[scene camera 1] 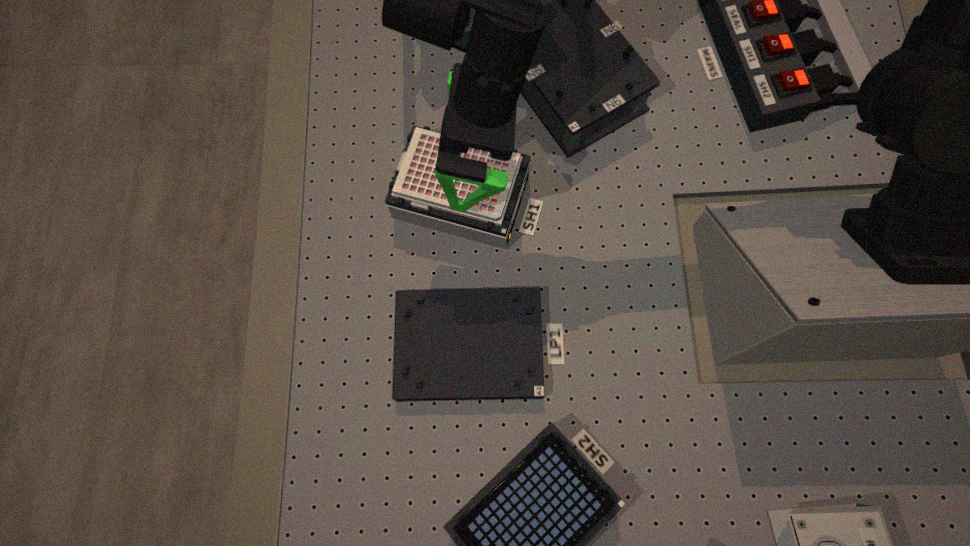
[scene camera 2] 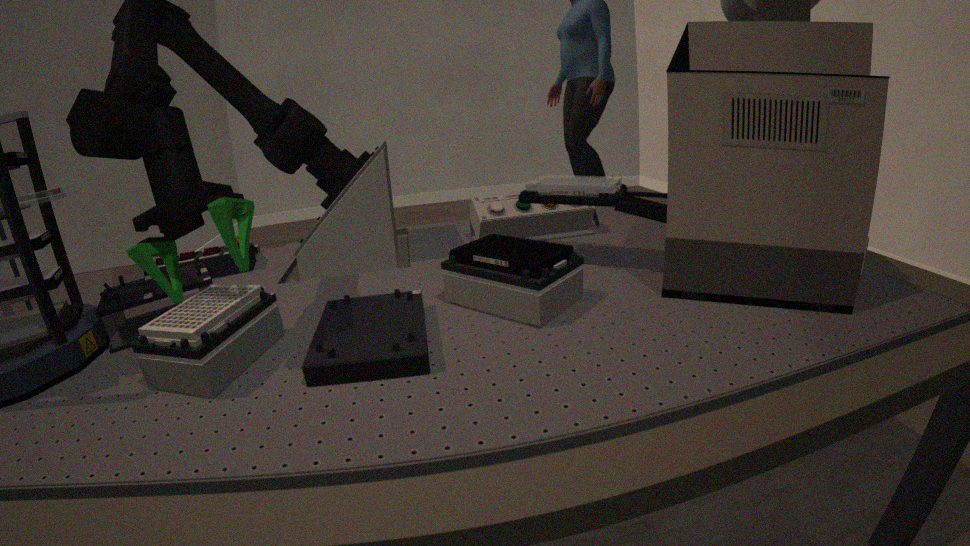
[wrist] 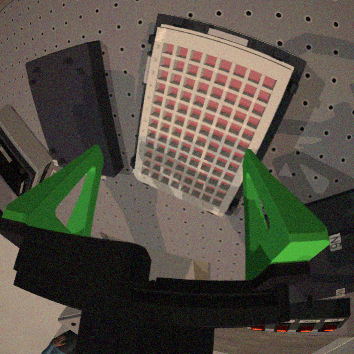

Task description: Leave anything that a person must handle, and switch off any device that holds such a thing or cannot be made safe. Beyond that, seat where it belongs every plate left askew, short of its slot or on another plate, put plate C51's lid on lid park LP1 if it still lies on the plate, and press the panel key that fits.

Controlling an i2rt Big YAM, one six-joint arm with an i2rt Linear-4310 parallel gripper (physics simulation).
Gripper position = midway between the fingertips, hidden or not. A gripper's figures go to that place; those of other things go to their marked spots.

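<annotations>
My gripper (scene camera 1: 461,175) is 68 cm from the lens. A pink-welled plate (scene camera 1: 416,181) is 71 cm from the lens, and a blue-welled plate (scene camera 1: 549,490) is 63 cm from the lens, so the blue-welled plate is nearer to the lens than the pink-welled plate. The marked spots on the pink-welled plate and the blue-welled plate are 35 cm apart.
</annotations>
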